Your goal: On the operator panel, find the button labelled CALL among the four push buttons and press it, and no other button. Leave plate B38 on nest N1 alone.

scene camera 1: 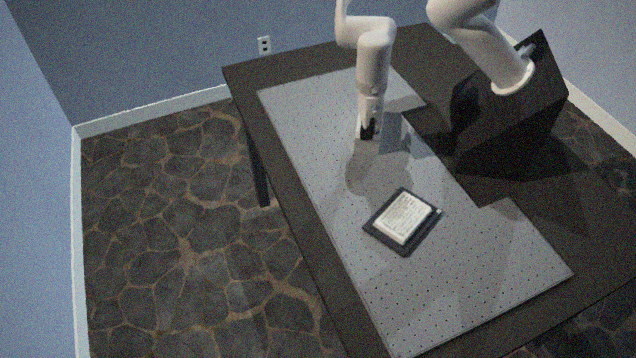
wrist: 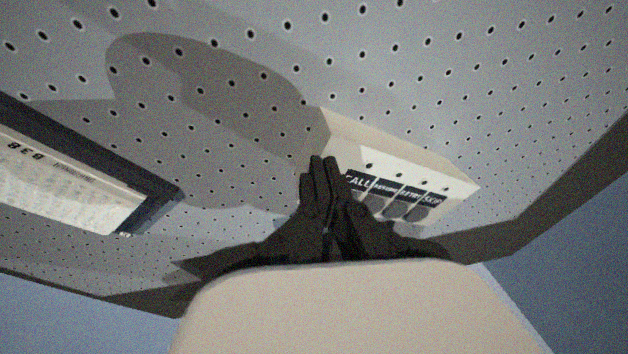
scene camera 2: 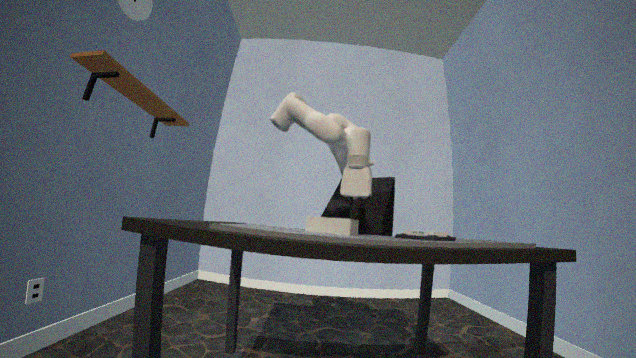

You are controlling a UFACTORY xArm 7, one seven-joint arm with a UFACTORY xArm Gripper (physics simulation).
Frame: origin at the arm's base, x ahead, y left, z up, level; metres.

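Seen in the pictures: gripper, fingertip midpoint: (scene camera 1: 366,138) (wrist: 319,172) (scene camera 2: 353,219); arm's base, link origin: (scene camera 1: 513,77).
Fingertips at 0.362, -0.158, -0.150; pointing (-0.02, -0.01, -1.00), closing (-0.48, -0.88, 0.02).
Offsets run from my fingertips to a thing's top centre, as dx, dy, dz. "*": to the spot under its first point. Level surfaces: height alone.
The operator panel @(-0.058, -0.053, +0.003) (scene camera 2: 325,226) (wrist: 342,145) is a low cream box on the perforated board. In the wrist view the white CALL label @(* -0.024, -0.026, +0.000) (wrist: 360,181) is at the near end of its label row, and the button below it is mostly hidden by the fingers. Three grey buttons (wrist: 375,203) (wrist: 397,209) (wrist: 417,214) lie beyond, under blurred labels. My gripper (scene camera 1: 367,138) (wrist: 319,172) is shut and empty, its fingertips over the panel's CALL end; whether they touch it I cannot tell. Plate B38 @(+0.073, +0.234, -0.027) (scene camera 1: 404,216) (wrist: 65,192) lies on the dark nest @(+0.073, +0.234, -0.036) (scene camera 1: 406,251) (wrist: 100,159), apart from the gripper.
The grey perforated board @(dz -0.053) (scene camera 1: 440,290) lies on the dark table (scene camera 1: 320,250) (scene camera 2: 280,250). The arm's black pedestal (scene camera 1: 510,130) stands at the back right in scene camera 1. A wooden shelf (scene camera 2: 135,92) is on the wall.
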